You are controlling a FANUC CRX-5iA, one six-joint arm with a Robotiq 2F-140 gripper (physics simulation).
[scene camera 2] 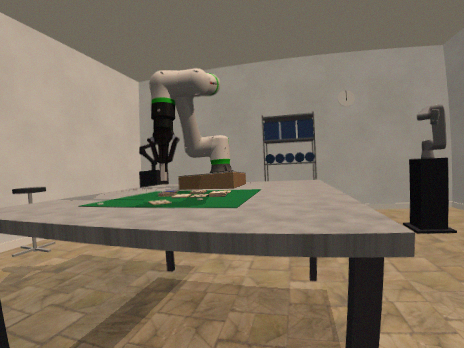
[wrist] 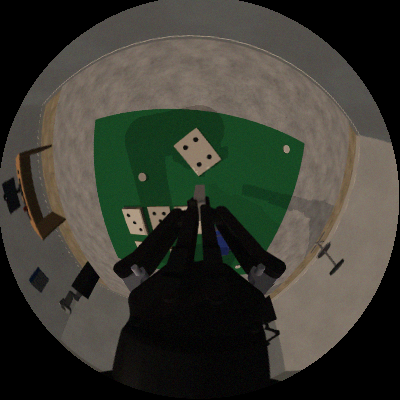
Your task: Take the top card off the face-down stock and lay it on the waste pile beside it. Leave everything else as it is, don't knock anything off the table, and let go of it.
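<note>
The gripper (scene camera 2: 164,174) (wrist: 200,193) is shut and empty, pointing down a little above the green mat (scene camera 2: 227,201) (wrist: 112,150). The blue face-down stock (scene camera 2: 171,191) (wrist: 223,243) lies on the mat; in the wrist view the right finger linkage hides much of it. Face-up cards (wrist: 135,221) (wrist: 158,214) lie in a row left of the fingers, with a further one partly hidden behind them. A tilted four-dot card (scene camera 2: 160,202) (wrist: 197,151) lies apart, ahead of the fingertips in the wrist view. Which face-up cards form the waste pile I cannot tell.
Small pale discs (scene camera 2: 100,203) (wrist: 142,177) (wrist: 286,149) lie on the mat. The grey table (scene camera 2: 310,215) (wrist: 200,75) extends around it. The arm stands on a brown base block (scene camera 2: 200,181) behind the mat. A stool (scene camera 2: 29,190) stands beyond the table.
</note>
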